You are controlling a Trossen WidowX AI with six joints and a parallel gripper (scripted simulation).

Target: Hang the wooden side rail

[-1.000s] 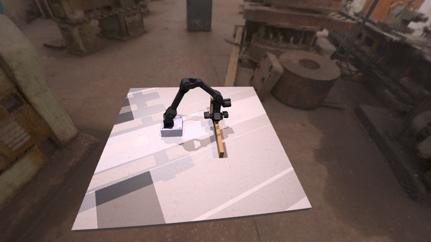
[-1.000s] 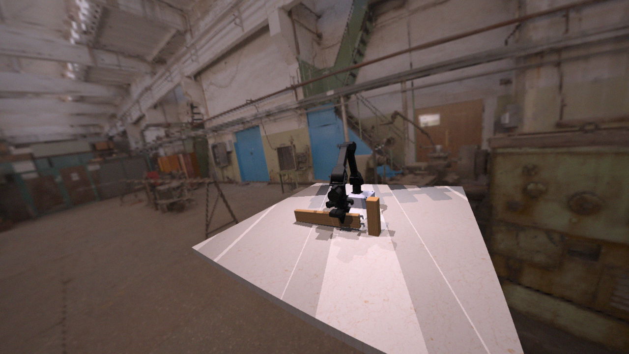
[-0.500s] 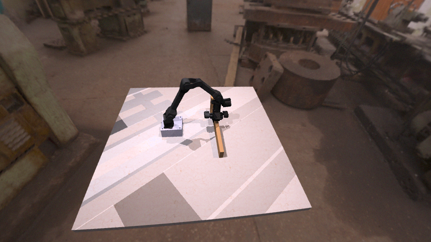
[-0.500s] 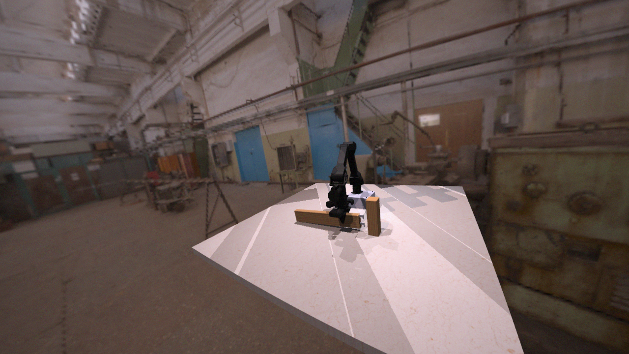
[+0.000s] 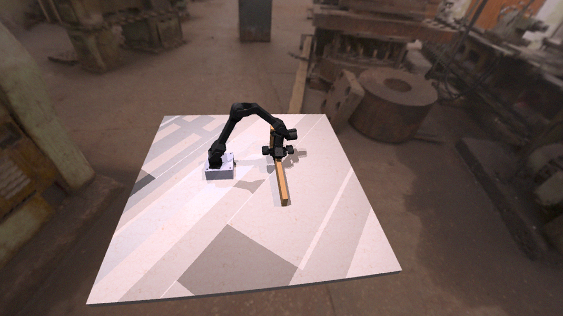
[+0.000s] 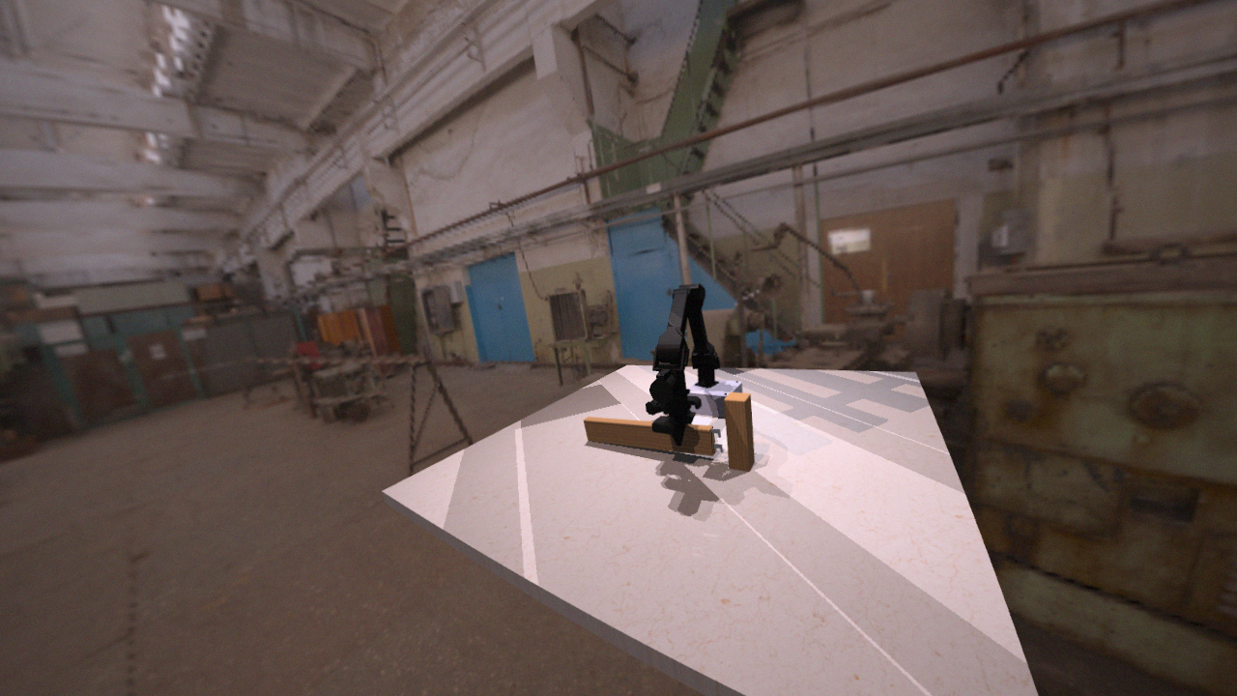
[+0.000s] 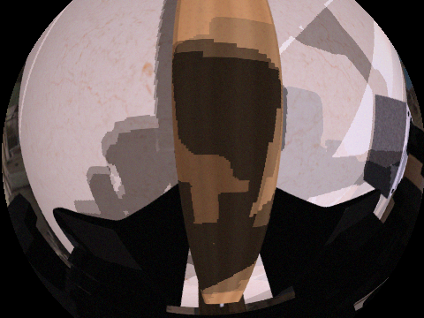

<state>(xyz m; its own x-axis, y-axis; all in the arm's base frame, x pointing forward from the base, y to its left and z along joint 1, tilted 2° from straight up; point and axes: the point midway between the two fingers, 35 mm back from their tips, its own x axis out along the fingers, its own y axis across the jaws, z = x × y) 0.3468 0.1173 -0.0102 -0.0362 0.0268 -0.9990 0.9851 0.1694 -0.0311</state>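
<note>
Now: the wooden headboard post 150 mm to the left of my gripper tip, 40 mm above it and 30 mm behind it.
</note>
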